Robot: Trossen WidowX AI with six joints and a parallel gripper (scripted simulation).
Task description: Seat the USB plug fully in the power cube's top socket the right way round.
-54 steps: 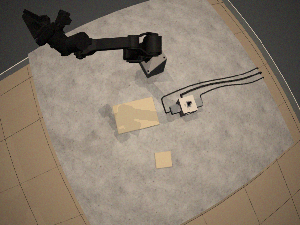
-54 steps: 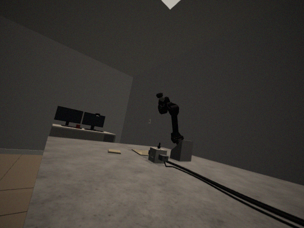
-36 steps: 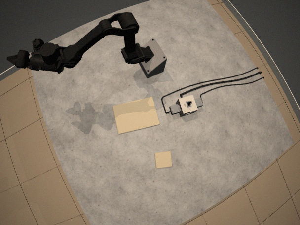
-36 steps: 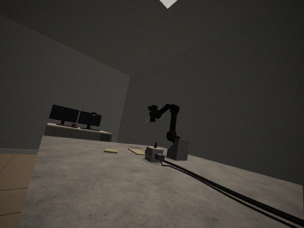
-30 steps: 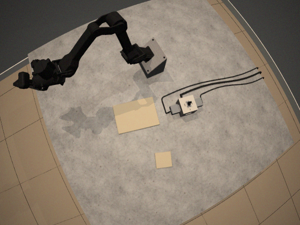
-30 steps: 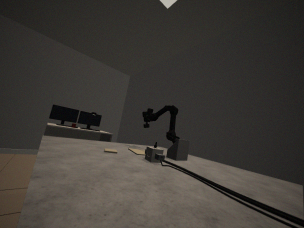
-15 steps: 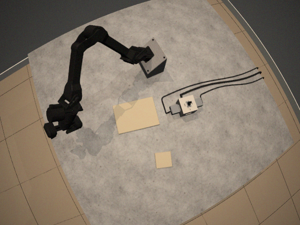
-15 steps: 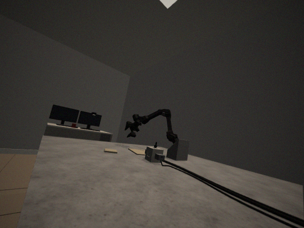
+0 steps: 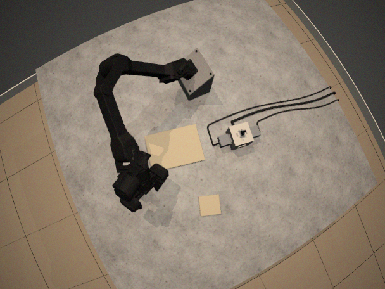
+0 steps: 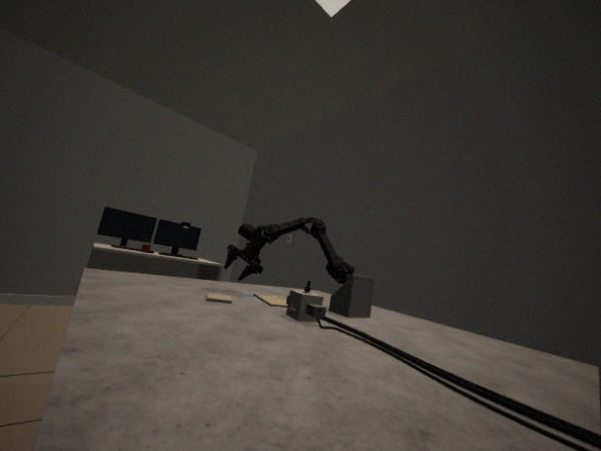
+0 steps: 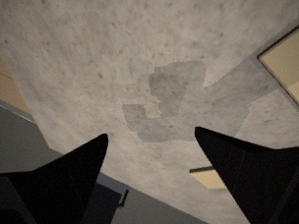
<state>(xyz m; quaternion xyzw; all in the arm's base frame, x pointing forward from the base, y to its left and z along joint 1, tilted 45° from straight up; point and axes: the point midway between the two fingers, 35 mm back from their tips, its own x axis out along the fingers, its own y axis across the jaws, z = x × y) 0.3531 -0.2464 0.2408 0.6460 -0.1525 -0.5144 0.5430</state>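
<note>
The dark USB plug lies 60 mm behind my gripper tip, 410 mm to the left of it and 20 mm above it. The rest, counted from my gripper tip: USB socket (60 mm behind, 410 mm to the left); large tan pad (140 mm behind, 170 mm to the left, 60 mm below); tan square (120 mm ahead, 190 mm to the left, 60 mm below).
</note>
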